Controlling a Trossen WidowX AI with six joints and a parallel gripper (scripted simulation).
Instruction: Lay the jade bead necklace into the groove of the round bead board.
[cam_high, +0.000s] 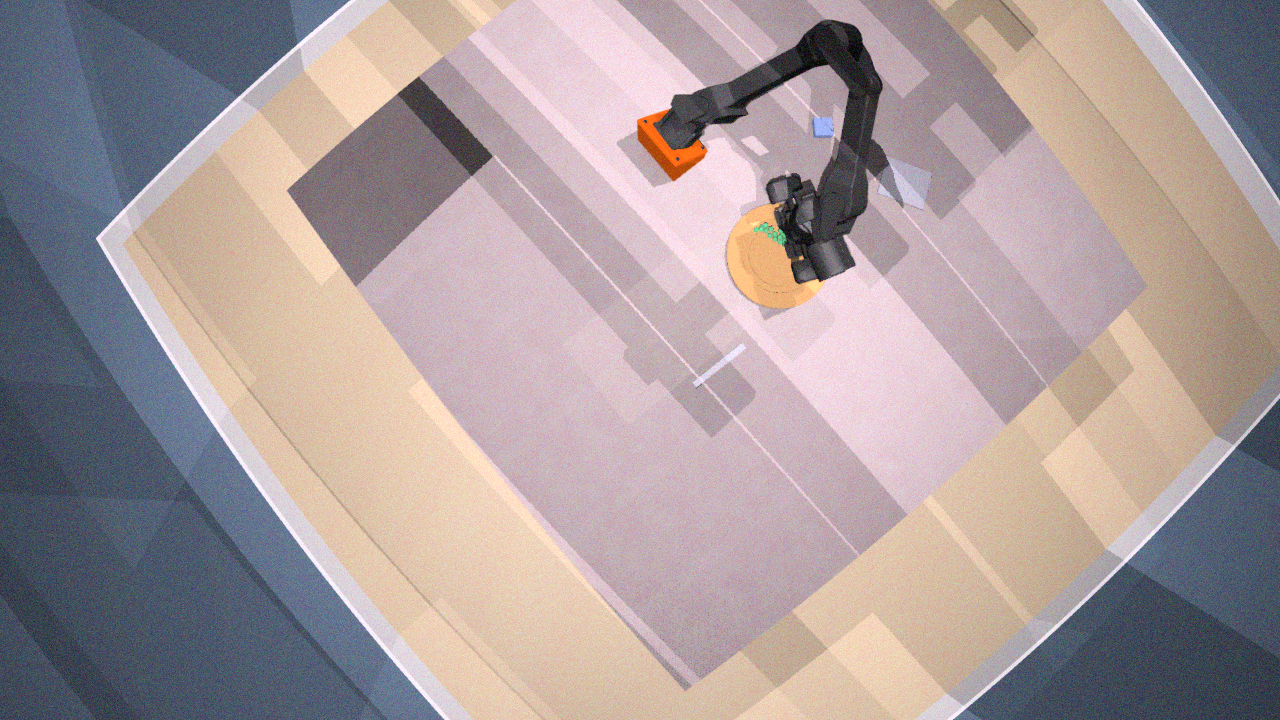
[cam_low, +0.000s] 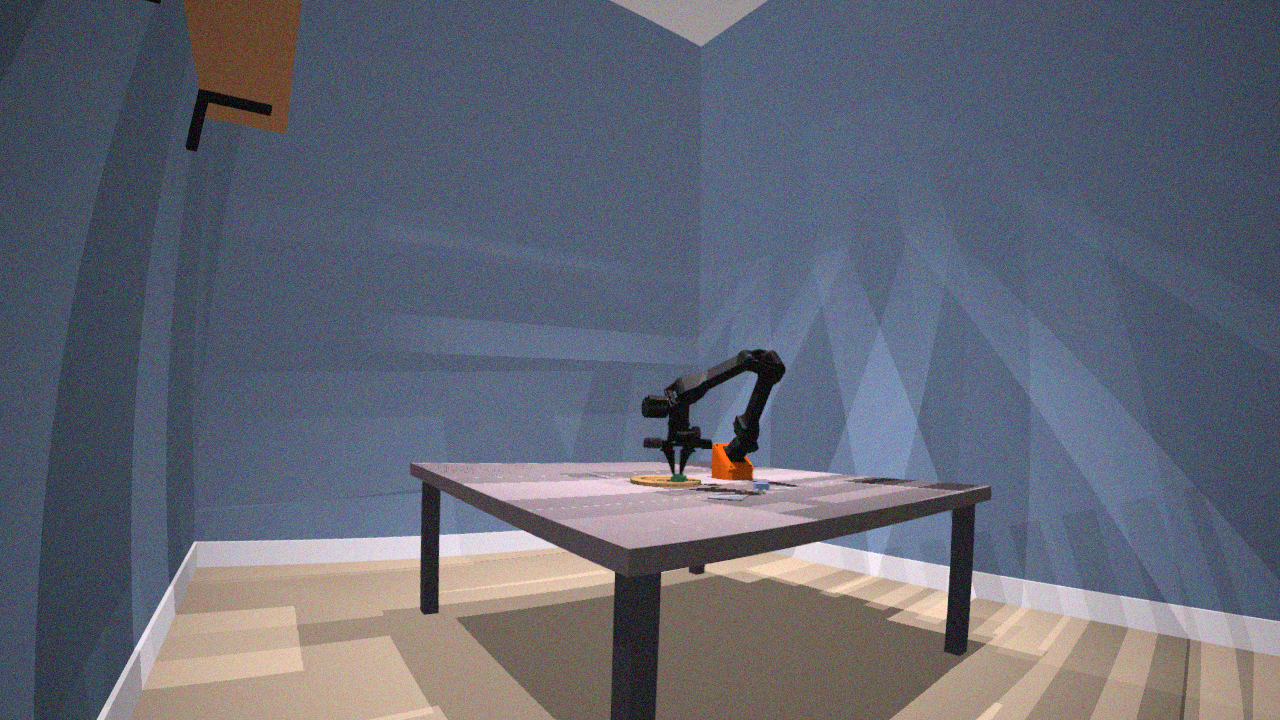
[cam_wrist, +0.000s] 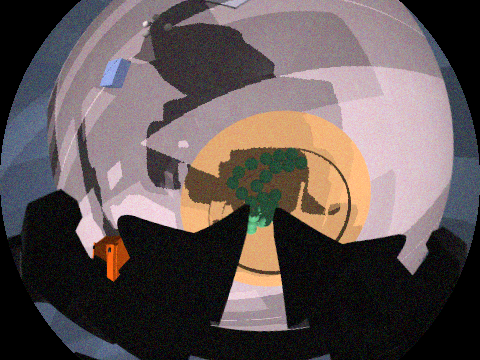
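The round tan bead board is 20 mm ahead of my gripper tip, 30 mm to the right of it and 20 mm below it. Round my gripper tip: white strip: 120 mm ahead, 240 mm to the right, 30 mm below; then pale square sheet: 40 mm ahead, 270 mm to the left, 30 mm below; then blue cube: 140 mm behind, 190 mm to the left, 20 mm below.
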